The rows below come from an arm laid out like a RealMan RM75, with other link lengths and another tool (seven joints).
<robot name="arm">
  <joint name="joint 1" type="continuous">
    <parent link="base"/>
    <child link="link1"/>
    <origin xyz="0 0 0.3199"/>
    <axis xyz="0 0 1"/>
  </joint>
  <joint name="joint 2" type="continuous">
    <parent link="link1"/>
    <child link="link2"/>
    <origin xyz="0 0 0"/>
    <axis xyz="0 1 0"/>
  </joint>
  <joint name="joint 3" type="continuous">
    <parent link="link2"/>
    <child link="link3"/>
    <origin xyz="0 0 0.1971"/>
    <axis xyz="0 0 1"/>
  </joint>
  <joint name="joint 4" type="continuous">
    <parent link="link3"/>
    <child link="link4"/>
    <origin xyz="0 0 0"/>
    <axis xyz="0 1 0"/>
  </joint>
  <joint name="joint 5" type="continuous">
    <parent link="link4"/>
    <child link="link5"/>
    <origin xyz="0 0 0.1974"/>
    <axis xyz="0 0 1"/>
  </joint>
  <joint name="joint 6" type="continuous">
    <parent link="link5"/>
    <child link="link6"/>
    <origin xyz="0 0 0"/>
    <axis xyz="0 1 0"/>
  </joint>
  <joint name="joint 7" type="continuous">
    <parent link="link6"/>
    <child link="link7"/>
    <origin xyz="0 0 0.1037"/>
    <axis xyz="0 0 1"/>
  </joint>
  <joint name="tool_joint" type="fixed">
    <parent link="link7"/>
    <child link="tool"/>
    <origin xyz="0.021 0.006 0.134" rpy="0 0.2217 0.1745"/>
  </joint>
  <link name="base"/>
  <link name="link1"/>
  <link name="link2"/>
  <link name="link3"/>
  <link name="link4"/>
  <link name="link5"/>
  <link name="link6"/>
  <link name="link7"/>
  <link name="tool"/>
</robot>
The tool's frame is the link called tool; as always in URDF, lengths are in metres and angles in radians. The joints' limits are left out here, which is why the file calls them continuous.
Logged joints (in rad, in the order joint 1, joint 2, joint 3, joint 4, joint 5, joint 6, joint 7), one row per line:
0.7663 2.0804 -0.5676 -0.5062 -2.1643 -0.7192 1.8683
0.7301 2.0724 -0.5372 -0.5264 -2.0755 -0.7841 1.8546
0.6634 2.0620 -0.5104 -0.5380 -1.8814 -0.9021 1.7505
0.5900 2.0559 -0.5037 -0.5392 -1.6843 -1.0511 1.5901
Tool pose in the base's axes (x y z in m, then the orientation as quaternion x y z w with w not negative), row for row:
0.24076 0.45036 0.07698 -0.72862 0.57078 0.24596 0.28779
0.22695 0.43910 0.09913 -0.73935 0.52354 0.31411 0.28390
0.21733 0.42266 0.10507 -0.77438 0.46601 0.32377 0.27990
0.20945 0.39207 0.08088 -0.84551 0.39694 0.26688 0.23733
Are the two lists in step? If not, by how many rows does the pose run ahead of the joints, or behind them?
The pose runs 2 rows ahead of the joints: the pose in row i belongs to the joints in row i + 2.
